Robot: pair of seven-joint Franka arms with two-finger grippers.
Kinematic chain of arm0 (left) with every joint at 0, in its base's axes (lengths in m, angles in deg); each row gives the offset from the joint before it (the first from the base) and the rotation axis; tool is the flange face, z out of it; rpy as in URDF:
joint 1: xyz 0 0 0.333 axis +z
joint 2: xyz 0 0 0 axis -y
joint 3: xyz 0 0 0.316 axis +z
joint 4: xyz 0.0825 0 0 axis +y
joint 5: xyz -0.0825 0 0.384 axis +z
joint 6: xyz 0 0 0 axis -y
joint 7: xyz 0.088 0 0 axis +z
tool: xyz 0 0 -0.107 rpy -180 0 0
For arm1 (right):
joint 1: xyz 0 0 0.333 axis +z
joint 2: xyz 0 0 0 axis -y
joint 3: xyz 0 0 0.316 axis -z
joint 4: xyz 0.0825 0 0 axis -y
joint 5: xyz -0.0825 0 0.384 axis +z
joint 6: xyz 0 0 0 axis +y
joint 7: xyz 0.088 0 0 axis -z
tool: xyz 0 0 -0.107 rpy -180 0 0
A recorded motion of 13 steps. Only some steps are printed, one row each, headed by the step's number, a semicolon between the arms.
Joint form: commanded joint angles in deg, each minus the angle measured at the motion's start. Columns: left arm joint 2, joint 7, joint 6, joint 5, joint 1, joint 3, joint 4; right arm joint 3, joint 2, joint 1, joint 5, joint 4, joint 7, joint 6.
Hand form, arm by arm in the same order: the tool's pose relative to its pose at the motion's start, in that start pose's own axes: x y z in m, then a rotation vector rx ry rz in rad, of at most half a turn. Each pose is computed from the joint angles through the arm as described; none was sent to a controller.
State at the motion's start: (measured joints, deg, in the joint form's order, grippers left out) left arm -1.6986 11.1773 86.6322 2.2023 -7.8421 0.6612 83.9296; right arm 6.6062 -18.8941 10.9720 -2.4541 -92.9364 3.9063 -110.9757
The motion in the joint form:
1: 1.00 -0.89 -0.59 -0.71 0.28 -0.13 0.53; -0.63 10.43 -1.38 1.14 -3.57 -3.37 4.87
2: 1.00 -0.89 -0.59 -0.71 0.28 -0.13 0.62; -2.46 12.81 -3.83 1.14 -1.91 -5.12 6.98
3: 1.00 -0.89 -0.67 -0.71 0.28 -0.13 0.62; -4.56 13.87 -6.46 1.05 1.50 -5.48 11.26
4: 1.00 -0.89 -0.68 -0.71 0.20 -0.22 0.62; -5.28 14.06 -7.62 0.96 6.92 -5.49 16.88
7: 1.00 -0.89 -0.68 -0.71 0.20 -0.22 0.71; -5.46 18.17 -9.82 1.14 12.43 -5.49 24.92
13: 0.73 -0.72 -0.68 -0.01 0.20 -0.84 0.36; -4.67 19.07 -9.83 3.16 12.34 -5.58 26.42
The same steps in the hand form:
1: -0.0064 -0.0016 -0.0045 -0.0119 -0.0045 0.0134; -0.0435 0.0191 -0.0754 0.0407 0.0311 -0.0306
2: -0.0064 -0.0016 -0.0038 -0.0116 -0.0060 0.0135; -0.0521 0.0303 -0.1101 0.0476 0.0642 -0.0472
3: -0.0065 -0.0016 -0.0037 -0.0114 -0.0074 0.0135; -0.0594 0.0398 -0.1422 0.0498 0.0669 -0.0423
4: -0.0068 0.0000 -0.0037 -0.0114 -0.0075 0.0165; -0.0664 0.0480 -0.1800 0.0490 0.0661 -0.0324
7: -0.0069 0.0000 -0.0030 -0.0111 -0.0090 0.0165; -0.1051 0.0737 -0.2508 0.0523 0.0918 0.0077
13: -0.0063 0.0048 -0.0034 0.0002 -0.0050 0.0235; -0.1135 0.0776 -0.2558 0.0875 0.0805 0.0154

